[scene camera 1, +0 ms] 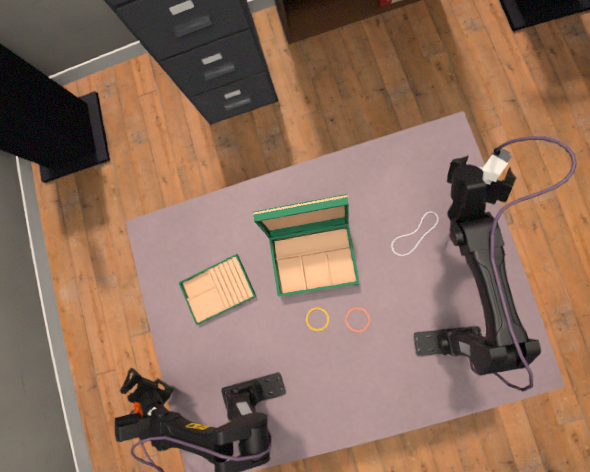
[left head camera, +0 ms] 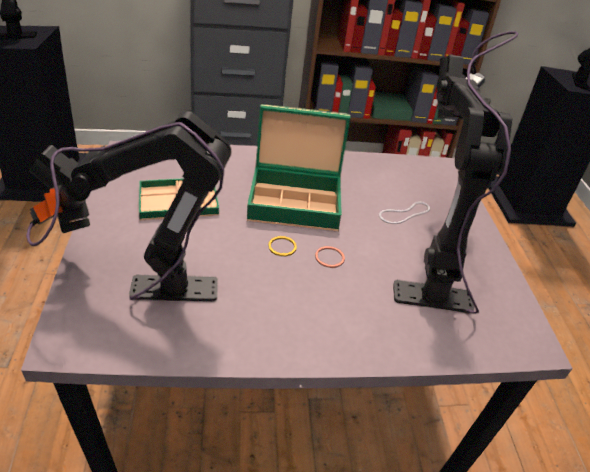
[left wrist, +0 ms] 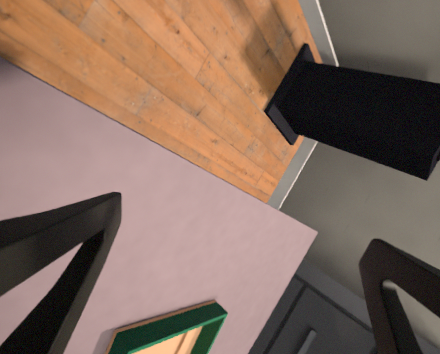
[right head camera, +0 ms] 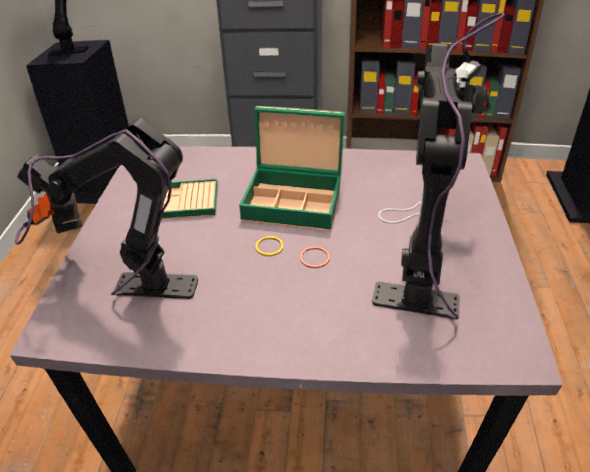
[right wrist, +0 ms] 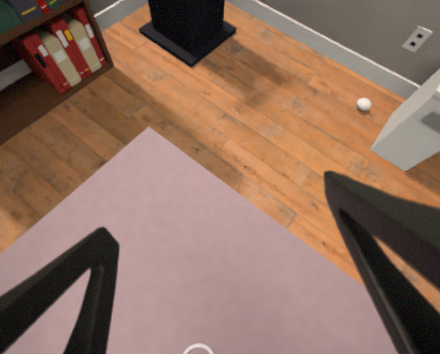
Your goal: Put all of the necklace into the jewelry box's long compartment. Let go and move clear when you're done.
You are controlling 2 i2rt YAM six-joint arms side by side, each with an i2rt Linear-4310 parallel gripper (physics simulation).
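Seen in the pictures: left gripper, fingertip midpoint: (scene camera 1: 143, 374) (left wrist: 245, 229); right gripper, fingertip midpoint: (right head camera: 473, 106) (right wrist: 210, 211); left arm's base at its link origin: (scene camera 1: 253, 390) (left head camera: 174, 289) (right head camera: 156, 286); right arm's base at its link origin: (scene camera 1: 447, 340) (left head camera: 433, 297) (right head camera: 415, 301).
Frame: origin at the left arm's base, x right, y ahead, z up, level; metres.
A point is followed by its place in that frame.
Note:
The necklace (left head camera: 400, 221) @[x 0.606, y 0.275, z 0.004 m] (right head camera: 395, 222) @[x 0.594, y 0.269, z 0.003 m] (scene camera 1: 401, 255) @[x 0.571, y 0.271, z 0.005 m] (right wrist: 198, 345) @[x 0.711, y 0.366, z 0.004 m], a thin white closed loop, lies on the table right of the jewelry box; the right arm hides part of it in the right head camera. The green jewelry box (left head camera: 295, 216) @[x 0.298, y 0.245, z 0.033 m] (right head camera: 286, 217) @[x 0.299, y 0.244, z 0.030 m] (scene camera 1: 318, 289) @[x 0.295, y 0.247, z 0.055 m] stands open, its lid upright at the back. Its long compartment (scene camera 1: 312, 244) @[x 0.315, y 0.388, z 0.006 m] runs along the back, behind three small compartments, and holds nothing. My right gripper (right wrist: 210, 211) @[x 0.789, y 0.418, z 0.286 m] (scene camera 1: 487, 167) @[x 0.789, y 0.418, z 0.286 m] is open and empty, above and beyond the necklace. My left gripper (left wrist: 245, 229) @[x -0.279, y 0.154, z 0.116 m] (scene camera 1: 150, 380) @[x -0.279, y 0.154, z 0.116 m] is open and empty at the far left.
A green tray (left head camera: 152, 215) @[x -0.083, y 0.256, z 0.013 m] (right head camera: 192, 214) @[x 0.030, y 0.273, z 0.010 m] (scene camera 1: 227, 310) @[x -0.003, y 0.269, z 0.026 m] (left wrist: 167, 327) @[x -0.126, y 0.302, z 0.016 m] with narrow slots lies left of the box. A yellow ring (left head camera: 282, 254) @[x 0.259, y 0.125, z 0.004 m] (scene camera 1: 317, 330) @[x 0.251, y 0.125, z 0.005 m] and a coral ring (left head camera: 330, 266) @[x 0.377, y 0.085, z 0.003 m] (scene camera 1: 357, 331) @[x 0.369, y 0.088, z 0.005 m] lie in front of the box.

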